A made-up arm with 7 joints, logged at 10 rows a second.
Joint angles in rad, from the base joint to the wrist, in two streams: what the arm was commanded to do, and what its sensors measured. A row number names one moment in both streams.
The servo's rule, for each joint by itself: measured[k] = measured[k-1] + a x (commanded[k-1-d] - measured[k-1]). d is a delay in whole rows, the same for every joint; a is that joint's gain. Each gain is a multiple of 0.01, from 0.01 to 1. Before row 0 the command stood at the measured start. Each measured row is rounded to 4 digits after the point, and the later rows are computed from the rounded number. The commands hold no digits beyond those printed.
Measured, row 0:
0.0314, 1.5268, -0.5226, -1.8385, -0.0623, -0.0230, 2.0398
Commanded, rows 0 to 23:
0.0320, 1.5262, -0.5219, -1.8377, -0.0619, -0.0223, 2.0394
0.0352, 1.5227, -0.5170, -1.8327, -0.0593, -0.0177, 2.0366
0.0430, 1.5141, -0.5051, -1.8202, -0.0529, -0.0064, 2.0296
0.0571, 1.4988, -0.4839, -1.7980, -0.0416, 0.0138, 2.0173
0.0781, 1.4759, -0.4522, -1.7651, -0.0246, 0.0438, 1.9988
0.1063, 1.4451, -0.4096, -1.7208, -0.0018, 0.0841, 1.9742
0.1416, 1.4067, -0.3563, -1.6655, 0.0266, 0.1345, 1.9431
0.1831, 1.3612, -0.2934, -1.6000, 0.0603, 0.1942, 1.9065
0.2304, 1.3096, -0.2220, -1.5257, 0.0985, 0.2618, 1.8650
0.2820, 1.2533, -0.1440, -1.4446, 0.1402, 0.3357, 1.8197
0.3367, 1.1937, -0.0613, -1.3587, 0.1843, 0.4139, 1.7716
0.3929, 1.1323, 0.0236, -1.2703, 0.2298, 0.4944, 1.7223
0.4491, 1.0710, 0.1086, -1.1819, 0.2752, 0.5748, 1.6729
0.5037, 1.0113, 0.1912, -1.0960, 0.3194, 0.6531, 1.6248
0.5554, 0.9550, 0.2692, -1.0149, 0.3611, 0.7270, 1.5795
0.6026, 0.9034, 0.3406, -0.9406, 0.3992, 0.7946, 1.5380
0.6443, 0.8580, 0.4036, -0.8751, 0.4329, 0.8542, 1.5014
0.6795, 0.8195, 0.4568, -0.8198, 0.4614, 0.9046, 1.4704
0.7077, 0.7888, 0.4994, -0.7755, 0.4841, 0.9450, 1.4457
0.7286, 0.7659, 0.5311, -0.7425, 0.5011, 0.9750, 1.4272
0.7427, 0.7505, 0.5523, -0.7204, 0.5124, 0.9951, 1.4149
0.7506, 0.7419, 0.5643, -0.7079, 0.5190, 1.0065, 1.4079
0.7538, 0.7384, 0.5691, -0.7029, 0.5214, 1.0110, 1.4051
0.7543, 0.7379, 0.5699, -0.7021, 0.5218, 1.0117, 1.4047
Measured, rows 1 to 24:
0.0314, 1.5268, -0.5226, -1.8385, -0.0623, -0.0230, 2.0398
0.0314, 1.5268, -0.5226, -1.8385, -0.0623, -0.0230, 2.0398
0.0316, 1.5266, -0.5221, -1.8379, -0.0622, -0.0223, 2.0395
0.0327, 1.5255, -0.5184, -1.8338, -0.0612, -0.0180, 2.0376
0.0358, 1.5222, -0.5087, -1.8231, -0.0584, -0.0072, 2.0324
0.0422, 1.5154, -0.4906, -1.8033, -0.0527, 0.0123, 2.0226
0.0530, 1.5039, -0.4626, -1.7731, -0.0431, 0.0416, 2.0071
0.0690, 1.4868, -0.4239, -1.7318, -0.0291, 0.0811, 1.9857
0.0908, 1.4636, -0.3746, -1.6794, -0.0102, 0.1308, 1.9580
0.1185, 1.4339, -0.3153, -1.6167, 0.0138, 0.1898, 1.9245
0.1521, 1.3979, -0.2472, -1.5448, 0.0426, 0.2568, 1.8858
0.1911, 1.3560, -0.1719, -1.4656, 0.0758, 0.3302, 1.8428
0.2348, 1.3089, -0.0912, -1.3811, 0.1127, 0.4080, 1.7965
0.2822, 1.2577, -0.0074, -1.2936, 0.1525, 0.4884, 1.7483
0.3323, 1.2036, 0.0773, -1.2054, 0.1942, 0.5688, 1.6993
0.3837, 1.1478, 0.1604, -1.1190, 0.2368, 0.6472, 1.6509
0.4352, 1.0919, 0.2398, -1.0368, 0.2791, 0.7214, 1.6045
0.4854, 1.0372, 0.3134, -0.9608, 0.3199, 0.7895, 1.5613
0.5331, 0.9852, 0.3792, -0.8931, 0.3583, 0.8497, 1.5224
0.5770, 0.9371, 0.4358, -0.8352, 0.3934, 0.9008, 1.4886
0.6162, 0.8941, 0.4822, -0.7880, 0.4242, 0.9419, 1.4607
0.6499, 0.8569, 0.5179, -0.7521, 0.4503, 0.9727, 1.4389
0.6777, 0.8260, 0.5430, -0.7271, 0.4714, 0.9935, 1.4233
0.6996, 0.8016, 0.5585, -0.7119, 0.4876, 1.0056, 1.4133
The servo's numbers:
d 2
a 0.30 0.29 0.73 0.79 0.34 0.93 0.65

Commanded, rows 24 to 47:
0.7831, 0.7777, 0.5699, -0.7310, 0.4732, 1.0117, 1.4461
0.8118, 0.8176, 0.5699, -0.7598, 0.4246, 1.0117, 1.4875
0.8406, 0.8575, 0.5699, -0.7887, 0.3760, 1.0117, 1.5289
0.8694, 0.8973, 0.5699, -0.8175, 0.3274, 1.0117, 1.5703
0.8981, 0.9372, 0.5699, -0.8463, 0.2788, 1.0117, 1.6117
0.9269, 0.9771, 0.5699, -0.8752, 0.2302, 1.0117, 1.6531
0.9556, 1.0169, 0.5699, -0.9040, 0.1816, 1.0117, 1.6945
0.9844, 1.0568, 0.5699, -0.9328, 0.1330, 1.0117, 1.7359
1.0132, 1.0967, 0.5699, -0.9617, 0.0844, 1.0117, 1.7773
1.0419, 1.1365, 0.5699, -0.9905, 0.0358, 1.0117, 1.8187
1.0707, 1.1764, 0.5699, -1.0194, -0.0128, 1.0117, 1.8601
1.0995, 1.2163, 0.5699, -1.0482, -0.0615, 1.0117, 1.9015
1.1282, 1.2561, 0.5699, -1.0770, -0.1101, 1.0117, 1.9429
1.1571, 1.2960, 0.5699, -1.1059, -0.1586, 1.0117, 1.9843
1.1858, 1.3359, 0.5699, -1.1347, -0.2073, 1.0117, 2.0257
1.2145, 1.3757, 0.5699, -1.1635, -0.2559, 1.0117, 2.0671
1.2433, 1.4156, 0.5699, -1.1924, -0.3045, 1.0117, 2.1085
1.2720, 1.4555, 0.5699, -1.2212, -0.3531, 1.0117, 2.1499
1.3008, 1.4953, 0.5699, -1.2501, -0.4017, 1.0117, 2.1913
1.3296, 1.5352, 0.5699, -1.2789, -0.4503, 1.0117, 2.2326
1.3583, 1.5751, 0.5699, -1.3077, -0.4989, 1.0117, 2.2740
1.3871, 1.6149, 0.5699, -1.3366, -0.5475, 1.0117, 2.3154
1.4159, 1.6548, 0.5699, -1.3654, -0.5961, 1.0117, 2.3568
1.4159, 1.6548, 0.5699, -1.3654, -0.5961, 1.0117, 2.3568
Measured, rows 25 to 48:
0.7159, 0.7833, 0.5662, -0.7048, 0.4991, 1.0106, 1.4080
0.7274, 0.7701, 0.5689, -0.7027, 0.5068, 1.0116, 1.4059
0.7441, 0.7723, 0.5696, -0.7251, 0.4954, 1.0117, 1.4320
0.7644, 0.7854, 0.5698, -0.7525, 0.4713, 1.0117, 1.4681
0.7873, 0.8063, 0.5699, -0.7811, 0.4389, 1.0117, 1.5076
0.8119, 0.8327, 0.5699, -0.8099, 0.4010, 1.0117, 1.5484
0.8378, 0.8630, 0.5699, -0.8387, 0.3595, 1.0117, 1.5895
0.8645, 0.8961, 0.5699, -0.8675, 0.3155, 1.0117, 1.6308
0.8918, 0.9311, 0.5699, -0.8963, 0.2700, 1.0117, 1.6722
0.9196, 0.9676, 0.5699, -0.9251, 0.2234, 1.0117, 1.7136
0.9477, 1.0050, 0.5699, -0.9540, 0.1761, 1.0117, 1.7550
0.9760, 1.0431, 0.5699, -0.9828, 0.1284, 1.0117, 1.7964
1.0044, 1.0818, 0.5699, -1.0117, 0.0804, 1.0117, 1.8378
1.0329, 1.1208, 0.5699, -1.0405, 0.0322, 1.0117, 1.8792
1.0615, 1.1600, 0.5699, -1.0693, -0.0162, 1.0117, 1.9206
1.0902, 1.1994, 0.5699, -1.0982, -0.0646, 1.0117, 1.9620
1.1189, 1.2390, 0.5699, -1.1270, -0.1131, 1.0117, 2.0034
1.1476, 1.2786, 0.5699, -1.1558, -0.1617, 1.0117, 2.0448
1.1763, 1.3183, 0.5699, -1.1847, -0.2103, 1.0117, 2.0862
1.2050, 1.3581, 0.5699, -1.2135, -0.2589, 1.0117, 2.1276
1.2337, 1.3979, 0.5699, -1.2424, -0.3075, 1.0117, 2.1690
1.2625, 1.4377, 0.5699, -1.2712, -0.3561, 1.0117, 2.2103
1.2912, 1.4775, 0.5699, -1.3000, -0.4047, 1.0117, 2.2517
1.3200, 1.5173, 0.5699, -1.3289, -0.4533, 1.0117, 2.2931

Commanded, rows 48 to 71:
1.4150, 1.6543, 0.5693, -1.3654, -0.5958, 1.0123, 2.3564
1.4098, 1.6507, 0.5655, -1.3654, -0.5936, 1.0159, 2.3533
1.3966, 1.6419, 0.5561, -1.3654, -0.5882, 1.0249, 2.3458
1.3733, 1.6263, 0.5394, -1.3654, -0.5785, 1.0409, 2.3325
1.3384, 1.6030, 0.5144, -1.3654, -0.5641, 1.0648, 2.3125
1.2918, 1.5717, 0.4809, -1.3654, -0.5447, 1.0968, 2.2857
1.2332, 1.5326, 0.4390, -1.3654, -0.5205, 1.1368, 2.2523
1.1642, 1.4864, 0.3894, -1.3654, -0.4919, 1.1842, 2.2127
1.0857, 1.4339, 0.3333, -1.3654, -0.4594, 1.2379, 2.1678
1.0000, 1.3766, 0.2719, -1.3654, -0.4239, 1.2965, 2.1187
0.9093, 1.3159, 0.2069, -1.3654, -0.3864, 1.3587, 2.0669
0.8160, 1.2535, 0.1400, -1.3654, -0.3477, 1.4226, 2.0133
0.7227, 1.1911, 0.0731, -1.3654, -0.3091, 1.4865, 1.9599
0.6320, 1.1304, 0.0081, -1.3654, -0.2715, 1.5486, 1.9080
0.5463, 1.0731, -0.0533, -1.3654, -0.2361, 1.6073, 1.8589
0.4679, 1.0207, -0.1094, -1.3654, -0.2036, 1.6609, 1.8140
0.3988, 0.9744, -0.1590, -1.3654, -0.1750, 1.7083, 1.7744
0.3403, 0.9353, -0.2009, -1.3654, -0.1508, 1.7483, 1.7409
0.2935, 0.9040, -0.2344, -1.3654, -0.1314, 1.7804, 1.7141
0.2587, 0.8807, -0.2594, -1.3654, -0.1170, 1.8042, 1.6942
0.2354, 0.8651, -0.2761, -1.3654, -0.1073, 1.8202, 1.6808
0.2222, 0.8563, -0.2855, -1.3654, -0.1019, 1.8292, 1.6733
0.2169, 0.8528, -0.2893, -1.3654, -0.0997, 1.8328, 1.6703
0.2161, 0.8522, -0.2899, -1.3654, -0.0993, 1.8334, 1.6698
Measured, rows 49 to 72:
1.3488, 1.5572, 0.5699, -1.3577, -0.5019, 1.0117, 2.3345
1.3689, 1.5855, 0.5699, -1.3638, -0.5339, 1.0117, 2.3490
1.3827, 1.6055, 0.5695, -1.3651, -0.5549, 1.0123, 2.3538
1.3908, 1.6186, 0.5666, -1.3653, -0.5681, 1.0156, 2.3535
1.3925, 1.6254, 0.5589, -1.3654, -0.5749, 1.0242, 2.3485
1.3867, 1.6257, 0.5447, -1.3654, -0.5761, 1.0397, 2.3381
1.3722, 1.6191, 0.5226, -1.3654, -0.5720, 1.0630, 2.3215
1.3481, 1.6054, 0.4922, -1.3654, -0.5627, 1.0944, 2.2982
1.3136, 1.5843, 0.4534, -1.3654, -0.5484, 1.1338, 2.2684
1.2688, 1.5559, 0.4067, -1.3654, -0.5292, 1.1807, 2.2322
1.2139, 1.5205, 0.3531, -1.3654, -0.5055, 1.2339, 2.1903
1.1497, 1.4788, 0.2938, -1.3654, -0.4778, 1.2921, 2.1438
1.0776, 1.4316, 0.2304, -1.3654, -0.4467, 1.3540, 2.0938
0.9991, 1.3800, 0.1644, -1.3654, -0.4130, 1.4178, 2.0415
0.9162, 1.3252, 0.0978, -1.3654, -0.3777, 1.4817, 1.9885
0.8309, 1.2687, 0.0323, -1.3654, -0.3416, 1.5439, 1.9362
0.7455, 1.2120, -0.0302, -1.3654, -0.3057, 1.6029, 1.8860
0.6622, 1.1565, -0.0880, -1.3654, -0.2710, 1.6568, 1.8392
0.5832, 1.1037, -0.1398, -1.3654, -0.2384, 1.7047, 1.7971
0.5103, 1.0549, -0.1844, -1.3654, -0.2086, 1.7452, 1.7606
0.4453, 1.0111, -0.2209, -1.3654, -0.1824, 1.7779, 1.7304
0.3893, 0.9733, -0.2490, -1.3654, -0.1602, 1.8024, 1.7069
0.3431, 0.9419, -0.2688, -1.3654, -0.1422, 1.8190, 1.6899
0.3068, 0.9171, -0.2810, -1.3654, -0.1285, 1.8285, 1.6791

